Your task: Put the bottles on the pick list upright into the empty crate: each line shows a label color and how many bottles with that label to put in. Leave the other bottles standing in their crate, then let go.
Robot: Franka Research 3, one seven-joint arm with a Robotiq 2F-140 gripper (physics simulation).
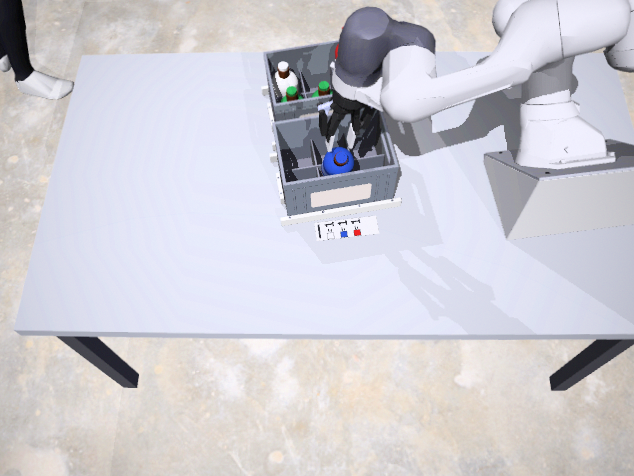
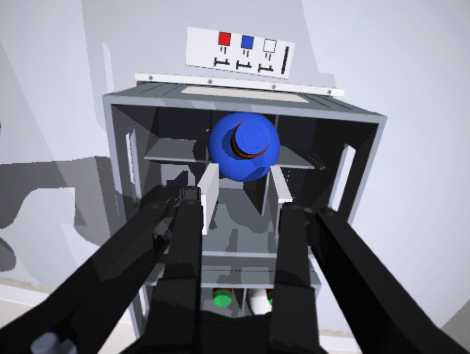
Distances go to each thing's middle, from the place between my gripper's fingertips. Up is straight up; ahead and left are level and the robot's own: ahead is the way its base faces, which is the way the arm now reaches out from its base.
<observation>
Right now the blue bottle point(image 1: 340, 160) is 7 cm below my hand. Also, from my hand: rail point(image 1: 384, 204): 6 cm to the left, 20 cm below.
</observation>
